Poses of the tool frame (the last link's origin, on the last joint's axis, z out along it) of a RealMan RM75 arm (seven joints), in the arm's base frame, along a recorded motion.
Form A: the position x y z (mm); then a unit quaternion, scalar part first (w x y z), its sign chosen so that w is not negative.
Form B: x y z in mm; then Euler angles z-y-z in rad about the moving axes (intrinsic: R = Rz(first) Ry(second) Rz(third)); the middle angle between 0 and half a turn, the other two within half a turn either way. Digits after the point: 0 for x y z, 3 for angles.
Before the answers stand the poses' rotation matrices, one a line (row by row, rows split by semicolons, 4 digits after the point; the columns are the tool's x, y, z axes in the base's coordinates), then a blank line. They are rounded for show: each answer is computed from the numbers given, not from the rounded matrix.
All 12 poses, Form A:
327 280 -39 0.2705 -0.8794 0.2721 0.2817
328 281 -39 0.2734 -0.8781 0.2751 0.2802
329 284 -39 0.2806 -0.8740 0.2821 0.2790
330 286 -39 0.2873 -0.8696 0.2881 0.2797
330 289 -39 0.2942 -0.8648 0.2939 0.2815
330 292 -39 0.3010 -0.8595 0.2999 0.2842
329 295 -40 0.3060 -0.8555 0.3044 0.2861
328 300 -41 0.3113 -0.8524 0.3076 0.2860
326 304 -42 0.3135 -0.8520 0.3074 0.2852
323 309 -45 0.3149 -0.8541 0.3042 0.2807
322 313 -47 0.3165 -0.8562 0.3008 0.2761
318 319 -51 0.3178 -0.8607 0.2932 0.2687
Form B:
0.6932 -0.6310 -0.3483; -0.3262 -0.7056 0.6291; -0.6427 -0.3225 -0.6949
0.6916 -0.6363 -0.3417; -0.3299 -0.6991 0.6343; -0.6425 -0.3260 -0.6935
0.6852 -0.6497 -0.3294; -0.3365 -0.6834 0.6479; -0.6460 -0.3331 -0.6869
0.6775 -0.6618 -0.3209; -0.3404 -0.6689 0.6608; -0.6520 -0.3385 -0.6784
0.6688 -0.6739 -0.3139; -0.3427 -0.6542 0.6743; -0.6598 -0.3434 -0.6684
0.6586 -0.6866 -0.3080; -0.3444 -0.6389 0.6878; -0.6690 -0.3469 -0.6573
0.6510 -0.6959 -0.3032; -0.3457 -0.6274 0.6977; -0.6758 -0.3494 -0.6490
0.6471 -0.7025 -0.2961; -0.3464 -0.6169 0.7067; -0.6791 -0.3548 -0.6426
0.6483 -0.7026 -0.2932; -0.3450 -0.6145 0.7095; -0.6787 -0.3589 -0.6408
0.6573 -0.6964 -0.2879; -0.3429 -0.6166 0.7087; -0.6711 -0.3671 -0.6441
0.6666 -0.6899 -0.2824; -0.3403 -0.6187 0.7081; -0.6632 -0.3759 -0.6472
0.6837 -0.6755 -0.2762; -0.3339 -0.6261 0.7046; -0.6489 -0.3895 -0.6536

327 280 -39 2.076 2.339 -0.465
328 281 -39 2.065 2.337 -0.470
329 284 -39 2.041 2.328 -0.476
330 286 -39 2.023 2.316 -0.479
330 289 -39 2.007 2.303 -0.480
330 292 -39 1.992 2.288 -0.478
329 295 -40 1.981 2.277 -0.477
328 300 -41 1.968 2.269 -0.481
326 304 -42 1.963 2.266 -0.486
323 309 -45 1.957 2.271 -0.501
322 313 -47 1.950 2.275 -0.516
318 319 -51 1.944 2.283 -0.541

